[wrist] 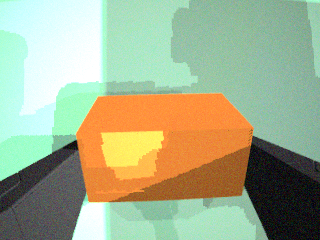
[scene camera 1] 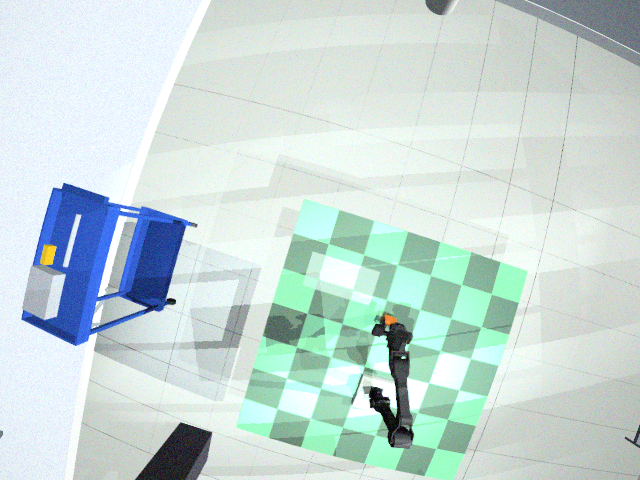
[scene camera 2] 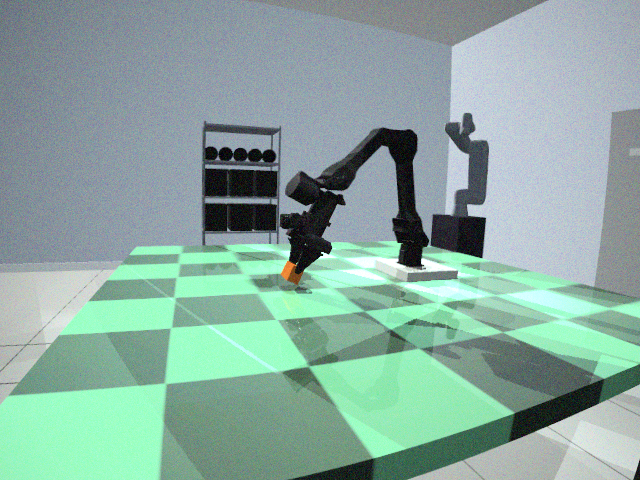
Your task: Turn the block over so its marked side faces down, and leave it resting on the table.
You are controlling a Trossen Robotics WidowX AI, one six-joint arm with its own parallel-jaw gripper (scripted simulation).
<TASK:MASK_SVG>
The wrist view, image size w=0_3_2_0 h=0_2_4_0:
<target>gripper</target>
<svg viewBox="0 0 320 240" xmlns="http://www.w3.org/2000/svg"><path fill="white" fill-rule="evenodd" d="M77 140L72 141L71 144L65 145L61 149L56 149L56 151L49 153L43 159L37 160L36 163L29 164L28 167L21 169L21 171L12 173L7 179L0 180L0 240L72 240L73 233L76 231L77 220L79 220L81 209L83 209L85 193L87 193ZM252 136L244 187L247 189L253 207L255 207L256 215L259 216L261 227L267 233L268 240L320 240L319 161L313 161L311 157L301 156L299 153L280 147L280 145L268 143L268 141L261 140L259 137Z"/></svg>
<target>block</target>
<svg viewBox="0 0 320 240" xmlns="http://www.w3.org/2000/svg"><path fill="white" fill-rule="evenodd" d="M253 127L241 116L239 109L231 101L225 99L221 93L217 93L217 95L215 93L163 93L163 95L109 95L97 97L87 116L81 121L79 131L76 133L88 203L104 203L104 201L107 201L107 203L132 203L132 201L217 199L217 197L243 196L249 152L251 152Z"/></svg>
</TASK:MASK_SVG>
